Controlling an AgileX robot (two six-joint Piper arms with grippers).
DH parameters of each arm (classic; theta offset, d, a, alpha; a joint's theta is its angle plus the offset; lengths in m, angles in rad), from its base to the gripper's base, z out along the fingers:
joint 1: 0 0.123 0 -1.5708
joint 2: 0.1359 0 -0.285 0
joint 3: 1.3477 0 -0.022 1.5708
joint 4: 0 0.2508 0 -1.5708
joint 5: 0 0 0.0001 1.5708
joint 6: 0 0.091 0 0
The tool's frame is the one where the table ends.
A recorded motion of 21 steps. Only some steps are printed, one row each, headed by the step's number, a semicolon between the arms.
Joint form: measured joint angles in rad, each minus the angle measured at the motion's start. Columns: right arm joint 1, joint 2, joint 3, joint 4, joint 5, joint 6; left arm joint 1, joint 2, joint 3, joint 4, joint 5, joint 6.
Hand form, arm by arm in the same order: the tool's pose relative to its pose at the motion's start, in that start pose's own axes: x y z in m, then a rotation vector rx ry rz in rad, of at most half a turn. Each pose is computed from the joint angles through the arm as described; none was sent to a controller.
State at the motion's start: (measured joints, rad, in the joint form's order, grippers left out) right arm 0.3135 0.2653 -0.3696 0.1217 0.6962 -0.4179; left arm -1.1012 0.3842 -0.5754 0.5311 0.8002 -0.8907
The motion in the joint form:
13: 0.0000 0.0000 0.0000 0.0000 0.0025 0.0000; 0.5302 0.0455 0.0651 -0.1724 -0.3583 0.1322
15: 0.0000 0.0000 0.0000 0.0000 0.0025 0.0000; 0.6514 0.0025 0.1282 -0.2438 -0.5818 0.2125
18: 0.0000 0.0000 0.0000 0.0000 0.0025 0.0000; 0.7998 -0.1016 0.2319 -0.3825 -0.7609 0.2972
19: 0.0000 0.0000 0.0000 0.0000 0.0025 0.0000; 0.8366 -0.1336 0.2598 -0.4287 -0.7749 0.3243
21: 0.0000 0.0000 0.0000 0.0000 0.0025 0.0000; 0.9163 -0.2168 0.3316 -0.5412 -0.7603 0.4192
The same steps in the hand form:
13: 0.0002 0.0001 0.0000 -0.0010 0.0023 0.0000; -0.0116 0.0168 0.0148 -0.1863 -0.2500 -0.1537
15: 0.0002 0.0001 0.0000 -0.0010 0.0023 0.0000; -0.0121 0.0189 0.0114 -0.1543 -0.4334 -0.1353
18: 0.0002 0.0001 0.0000 -0.0010 0.0023 0.0000; 0.0024 0.0264 0.0015 -0.1723 -0.6299 -0.1732
19: 0.0002 0.0001 0.0000 -0.0010 0.0023 0.0000; 0.0090 0.0292 -0.0004 -0.1919 -0.6601 -0.1921
21: 0.0002 0.0001 0.0000 -0.0010 0.0023 0.0000; 0.0298 0.0369 -0.0016 -0.2594 -0.6862 -0.2198

